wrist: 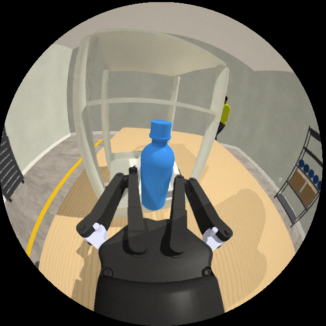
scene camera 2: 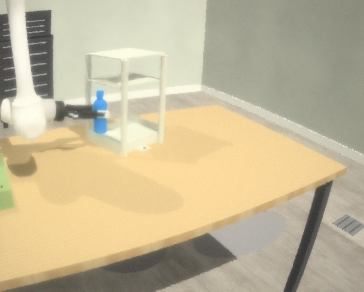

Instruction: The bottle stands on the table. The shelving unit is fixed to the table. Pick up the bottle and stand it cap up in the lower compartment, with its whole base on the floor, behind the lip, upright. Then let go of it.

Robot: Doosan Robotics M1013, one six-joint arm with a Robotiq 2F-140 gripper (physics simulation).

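Places are measured from the arm's base along level axes (x right, y ahead, z up), in metres.
Where they show: gripper, between the fingertips: (scene camera 2: pixel 110 112).
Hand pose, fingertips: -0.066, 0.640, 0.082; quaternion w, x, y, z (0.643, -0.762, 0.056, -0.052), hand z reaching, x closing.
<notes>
Things, the pixels of their top centre, and the offset from my fingertips, as dx, dy, dz. "*": a spot on its surface instead. Level surfaces: height alone.
- blue bottle, centre of its top: (scene camera 2: pixel 100 90) -0.006, -0.042, +0.091
- pale shelving unit, centre of its top: (scene camera 2: pixel 125 52) -0.023, +0.078, +0.226
- table, height of its surface: dz -0.141
- unit's middle board, a spot on its surface: (scene camera 2: pixel 120 79) * -0.020, +0.057, +0.120
The blue bottle (scene camera 2: pixel 100 120) (wrist: pixel 156 175) is upright, cap up. My gripper (scene camera 2: pixel 103 114) (wrist: pixel 155 161) is shut on its body, one finger on each side. The pale shelving unit (scene camera 2: pixel 124 100) (wrist: pixel 218 90) stands on the table (scene camera 2: pixel 250 165) (wrist: pixel 235 235). In the scene view the bottle shows between two left-hand posts, at the near side of the lower compartment. In the wrist view it shows between the front posts and hides part of the front lip and the compartment floor (wrist: pixel 122 165). Whether its base touches the floor or clears the lip, I cannot tell.
The unit's middle board (scene camera 2: pixel 120 79) lies above the bottle's cap level in the scene view. Posts stand on both sides of the bottle. A green box (scene camera 2: pixel 5 190) is at the left edge of the scene view. A person (wrist: pixel 225 114) stands beyond the table.
</notes>
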